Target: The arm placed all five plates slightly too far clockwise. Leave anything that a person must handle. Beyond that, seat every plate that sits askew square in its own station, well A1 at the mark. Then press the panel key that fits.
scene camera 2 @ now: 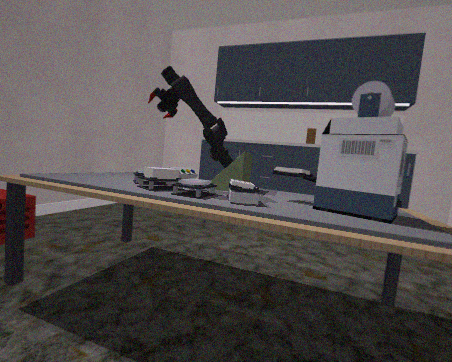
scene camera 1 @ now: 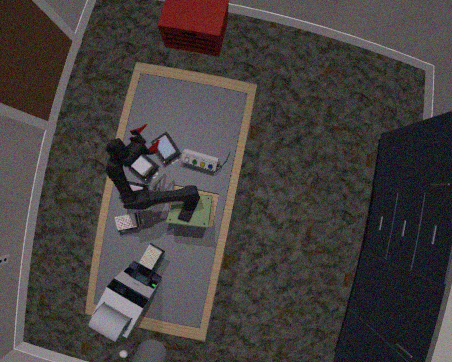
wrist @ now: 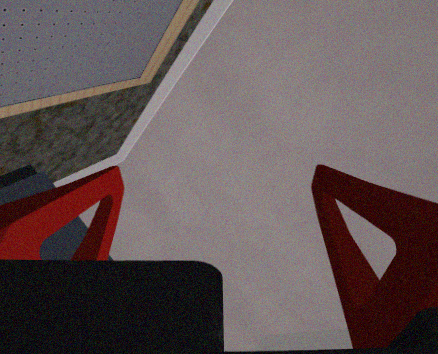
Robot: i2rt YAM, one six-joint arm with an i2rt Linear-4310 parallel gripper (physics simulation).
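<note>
My gripper (scene camera 1: 146, 138) (scene camera 2: 158, 107) (wrist: 217, 176) is open and empty, high above the table. In scene camera 1, a pale blue plate (scene camera 1: 167, 147) sits in a dark station, turned at an angle. A white plate (scene camera 1: 143, 167) sits in a station below it. A pinkish plate (scene camera 1: 136, 186) is largely hidden under my arm. A plate with reddish dots (scene camera 1: 125, 222) sits in a station at the left. A cream plate (scene camera 1: 151, 256) (scene camera 2: 292, 171) rests on the tray of the white machine. The key panel (scene camera 1: 200, 161) (scene camera 2: 188, 171) has white, green, yellow and blue keys. Marks at well A1 are too small to tell.
The large white and dark machine (scene camera 1: 127, 292) (scene camera 2: 362, 162) stands at one end of the table (scene camera 1: 247, 116) (scene camera 2: 280, 227). A green sloped block (scene camera 1: 203, 212) (scene camera 2: 239, 175) is at my arm's base. A red cabinet (scene camera 1: 193, 22) (scene camera 2: 26, 215) stands on the floor. A cable runs from the key panel.
</note>
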